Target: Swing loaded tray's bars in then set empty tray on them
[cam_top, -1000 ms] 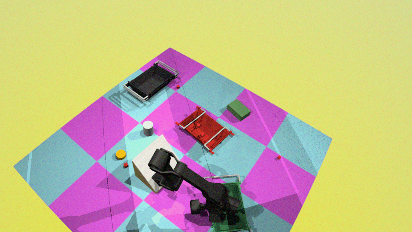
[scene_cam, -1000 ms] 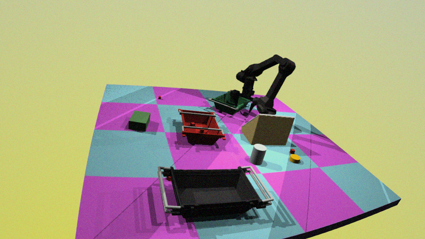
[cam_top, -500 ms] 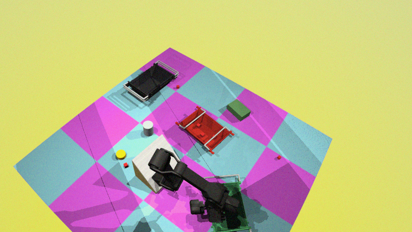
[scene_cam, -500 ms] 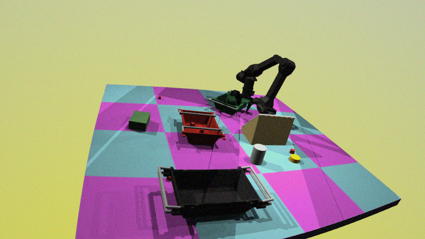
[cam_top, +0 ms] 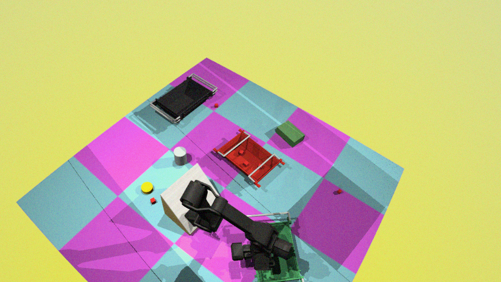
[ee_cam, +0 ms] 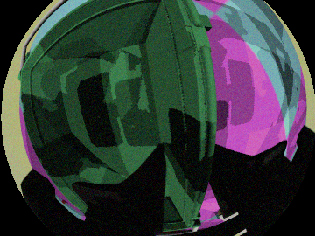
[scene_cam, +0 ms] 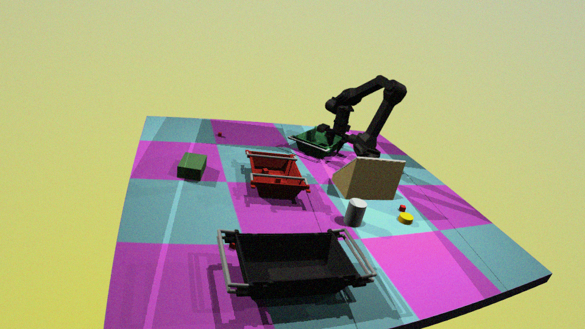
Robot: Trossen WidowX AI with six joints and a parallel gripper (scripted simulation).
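The green tray is 5 cm ahead of my gripper tip, 5 cm to the right of it and 3 cm above it. Round my gripper tip: green block 62 cm ahead, 21 cm to the left, 1 cm above; then grey cylinder 17 cm ahead, 52 cm to the left, 2 cm above; then yellow disc 3 cm behind, 53 cm to the left.
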